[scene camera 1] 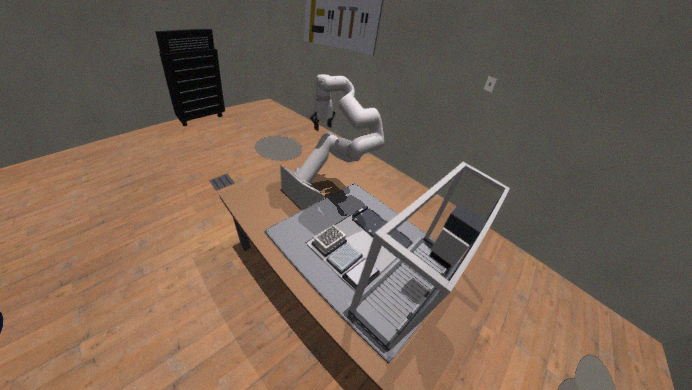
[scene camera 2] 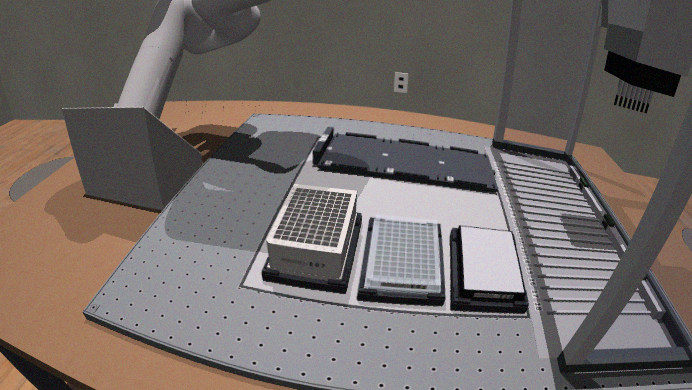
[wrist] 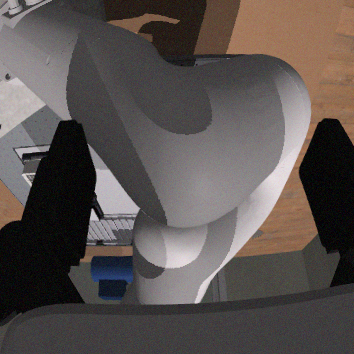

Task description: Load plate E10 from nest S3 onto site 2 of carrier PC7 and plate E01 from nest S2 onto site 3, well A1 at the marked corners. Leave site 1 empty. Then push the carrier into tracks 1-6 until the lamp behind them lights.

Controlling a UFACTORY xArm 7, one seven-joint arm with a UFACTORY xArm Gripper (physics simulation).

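Frame: origin at the arm's base, x back, y left, z down, level; millimetres.
Seen in the pictures: gripper, fingertip midpoint: [scene camera 1: 323, 128] [wrist: 202, 144]; arm's base, link origin: [scene camera 1: 302, 179] [scene camera 2: 132, 131] [wrist: 29, 36].
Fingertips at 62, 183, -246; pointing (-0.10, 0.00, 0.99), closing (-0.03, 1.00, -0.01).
Pixels of each thing's top centre, then the offset from my fingertips to it, as dx, dy, dz. Level surfaces: height alone.
- tall white deep-well plate, top centre: [scene camera 2: 314, 214] [scene camera 1: 330, 236] -442, -304, +284
- clear plate, top centre: [scene camera 2: 406, 247] [scene camera 1: 345, 255] -552, -309, +312
- dark carrier, top centre: [scene camera 2: 412, 148] [scene camera 1: 382, 227] -552, -41, +308
- pipetting head, top centre: [scene camera 2: 643, 62] [scene camera 1: 447, 250] -888, -180, +43
- perforated deck, surface height: dz +338
My gripper [scene camera 1: 323, 125] [wrist: 202, 144] is open and empty, high above the arm's base, away from the plates. A tall white deep-well plate [scene camera 2: 312, 217] [scene camera 1: 330, 239], a clear plate [scene camera 2: 406, 255] [scene camera 1: 345, 257] and a white-topped plate [scene camera 2: 490, 259] [scene camera 1: 362, 274] sit in three black nests in a row. The tall one's label seems to read E07; the other labels are too small to read. The dark carrier [scene camera 2: 415, 160] [scene camera 1: 370, 220] lies flat behind them, its three sites bare, its end handle toward the arm. The grooved tracks [scene camera 2: 575, 272] [scene camera 1: 392, 295] are on the far side. No lamp visibly glows.
A grey frame [scene camera 1: 417, 263] [scene camera 2: 507, 75] stands over the tracks, with a pipetting head [scene camera 2: 642, 75] hanging inside it. The arm's wedge-shaped base [scene camera 2: 117, 160] stands beside the perforated deck [scene camera 2: 200, 320]. The arm's own links fill the middle of the wrist view.
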